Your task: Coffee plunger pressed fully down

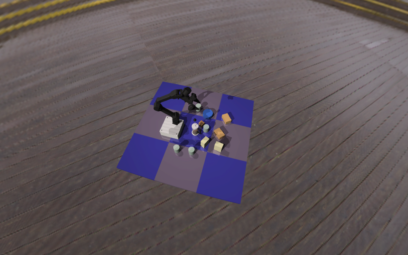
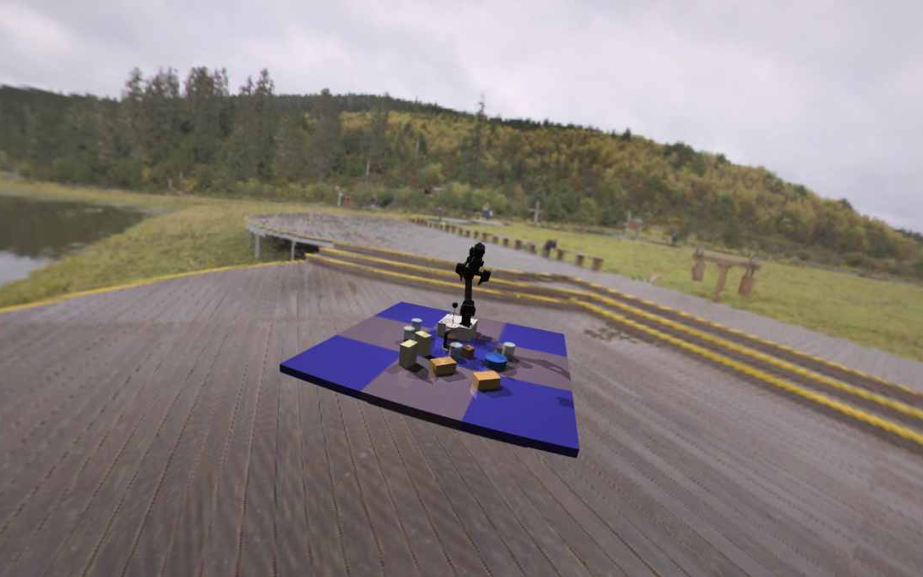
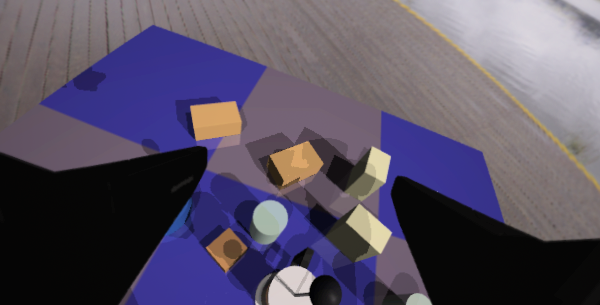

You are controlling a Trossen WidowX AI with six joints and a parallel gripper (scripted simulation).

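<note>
My gripper tip is 270 mm above the coffee press and 70 mm to the left of it. From my gripper tip the other things lie so: small brown cube 380 mm below, 50 mm to the left, 10 mm ahead; then blue disc 380 mm below, 210 mm to the left, 30 mm ahead.
</note>
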